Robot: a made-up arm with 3 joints. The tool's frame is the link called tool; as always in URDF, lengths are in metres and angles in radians. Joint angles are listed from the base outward.
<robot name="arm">
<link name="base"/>
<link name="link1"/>
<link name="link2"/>
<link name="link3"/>
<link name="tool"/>
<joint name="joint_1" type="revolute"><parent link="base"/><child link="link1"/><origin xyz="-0.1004 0.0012 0.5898"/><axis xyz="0 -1 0"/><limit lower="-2.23" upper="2.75"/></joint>
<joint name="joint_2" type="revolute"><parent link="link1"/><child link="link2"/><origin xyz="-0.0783 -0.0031 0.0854"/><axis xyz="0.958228 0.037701 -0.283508"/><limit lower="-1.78" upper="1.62"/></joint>
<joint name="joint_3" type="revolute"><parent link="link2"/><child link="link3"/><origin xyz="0.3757 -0.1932 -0.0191"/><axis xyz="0 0 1"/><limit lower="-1.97" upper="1.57"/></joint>
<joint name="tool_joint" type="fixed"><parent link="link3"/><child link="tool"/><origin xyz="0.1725 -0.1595 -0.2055" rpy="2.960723 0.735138 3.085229"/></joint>
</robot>
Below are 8 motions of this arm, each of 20 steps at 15 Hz.
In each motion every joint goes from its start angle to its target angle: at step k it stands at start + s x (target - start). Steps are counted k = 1, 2, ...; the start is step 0. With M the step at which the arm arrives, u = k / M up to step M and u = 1 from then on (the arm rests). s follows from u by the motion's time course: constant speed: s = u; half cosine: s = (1 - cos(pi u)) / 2; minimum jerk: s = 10 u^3 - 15 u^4 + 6 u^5.
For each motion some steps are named. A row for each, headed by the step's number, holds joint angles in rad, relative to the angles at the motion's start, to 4 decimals.
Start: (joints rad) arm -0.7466 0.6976 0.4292
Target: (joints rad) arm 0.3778 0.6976 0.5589
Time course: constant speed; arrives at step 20
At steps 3, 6, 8, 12, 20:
3: 0.1687 0.0000 0.0195
6: 0.3373 0.0000 0.0389
8: 0.4498 0.0000 0.0519
12: 0.6746 0.0000 0.0778
20: 1.1244 0.0000 0.1297

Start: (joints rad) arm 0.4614 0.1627 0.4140
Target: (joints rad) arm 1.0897 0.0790 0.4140
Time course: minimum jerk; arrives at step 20
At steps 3, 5, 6, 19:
3: 0.0167 -0.0022 0.0000
5: 0.0650 -0.0087 0.0000
6: 0.1025 -0.0136 0.0000
19: 0.6276 -0.0836 0.0000

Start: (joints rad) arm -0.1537 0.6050 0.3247
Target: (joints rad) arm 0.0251 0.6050 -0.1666
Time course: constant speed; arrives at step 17
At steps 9, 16, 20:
9: 0.0947 0.0000 -0.2601
16: 0.1683 0.0000 -0.4624
20: 0.1788 0.0000 -0.4913

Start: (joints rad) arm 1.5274 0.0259 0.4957
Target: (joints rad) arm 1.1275 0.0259 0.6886
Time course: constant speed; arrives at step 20
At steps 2, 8, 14, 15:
2: -0.0400 0.0000 0.0193
8: -0.1600 0.0000 0.0772
14: -0.2799 0.0000 0.1350
15: -0.2999 0.0000 0.1447

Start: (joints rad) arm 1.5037 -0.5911 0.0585
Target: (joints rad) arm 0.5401 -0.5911 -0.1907
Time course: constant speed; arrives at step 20
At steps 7, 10, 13, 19, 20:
7: -0.3373 0.0000 -0.0872
10: -0.4818 0.0000 -0.1246
13: -0.6263 0.0000 -0.1620
19: -0.9154 0.0000 -0.2367
20: -0.9636 0.0000 -0.2492

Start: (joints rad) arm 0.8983 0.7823 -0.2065
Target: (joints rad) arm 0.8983 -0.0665 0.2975
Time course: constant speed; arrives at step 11
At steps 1, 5, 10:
1: 0.0000 -0.0772 0.0458
5: 0.0000 -0.3858 0.2291
10: 0.0000 -0.7716 0.4582

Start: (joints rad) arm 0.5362 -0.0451 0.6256
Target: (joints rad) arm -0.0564 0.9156 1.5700
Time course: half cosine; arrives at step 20
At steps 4, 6, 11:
4: -0.0566 0.0917 0.0902
6: -0.1221 0.1980 0.1946
11: -0.3427 0.5555 0.5461

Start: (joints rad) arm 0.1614 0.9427 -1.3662
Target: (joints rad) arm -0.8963 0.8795 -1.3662
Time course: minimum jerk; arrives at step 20
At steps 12, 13, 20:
12: -0.7219 -0.0431 0.0000
13: -0.8090 -0.0483 0.0000
20: -1.0577 -0.0632 0.0000

